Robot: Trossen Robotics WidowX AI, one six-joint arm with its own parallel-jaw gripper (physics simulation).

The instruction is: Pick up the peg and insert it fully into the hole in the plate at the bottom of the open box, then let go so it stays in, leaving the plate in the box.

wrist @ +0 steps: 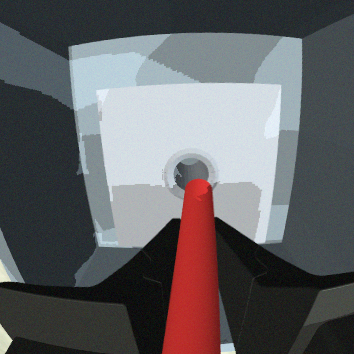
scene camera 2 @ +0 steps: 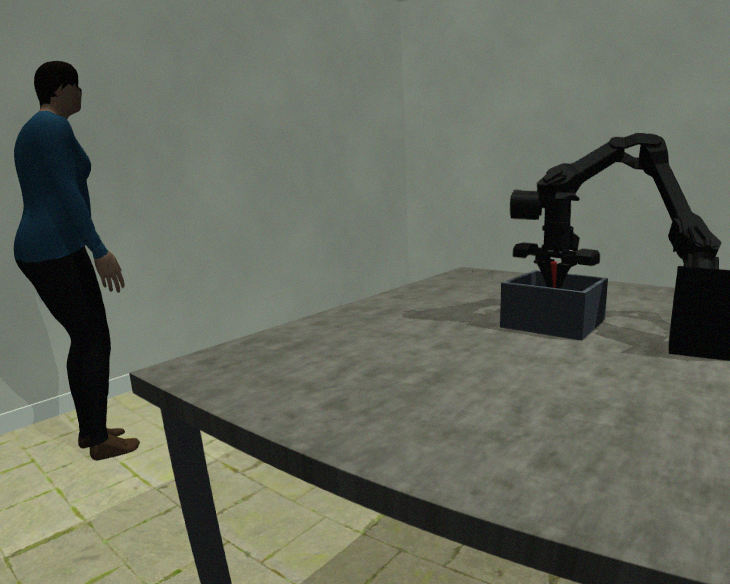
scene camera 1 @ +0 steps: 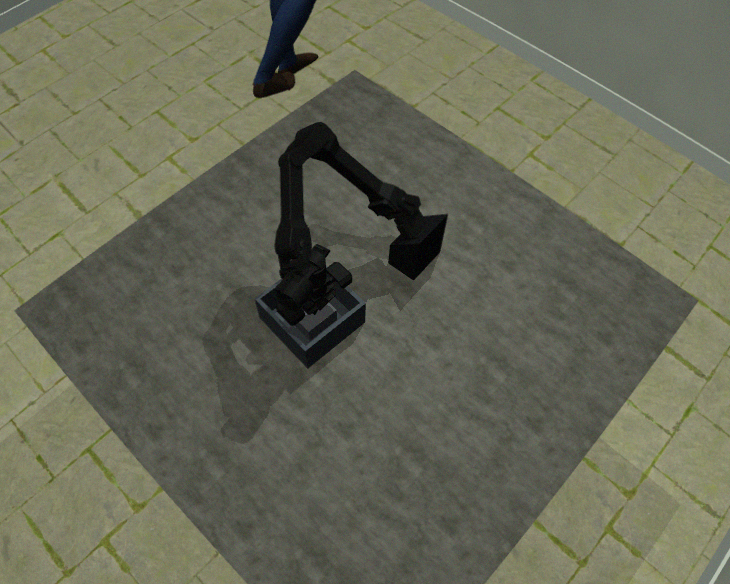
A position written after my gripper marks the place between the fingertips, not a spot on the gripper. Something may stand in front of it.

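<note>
A light grey plate [wrist: 232, 129] is visible to me, though scene camera 2 does not show the plate, hidden there by a dark blue-grey box. I do see that box [scene camera 2: 527, 304] itself, and the wrist view shows the box [wrist: 64, 230] too, as does scene camera 1, where I find the box [scene camera 1: 351, 309]. As for me, there is my gripper [scene camera 2: 553, 293], which I also see in the wrist view [wrist: 194, 225] and in scene camera 1 [scene camera 1: 316, 311].
</note>
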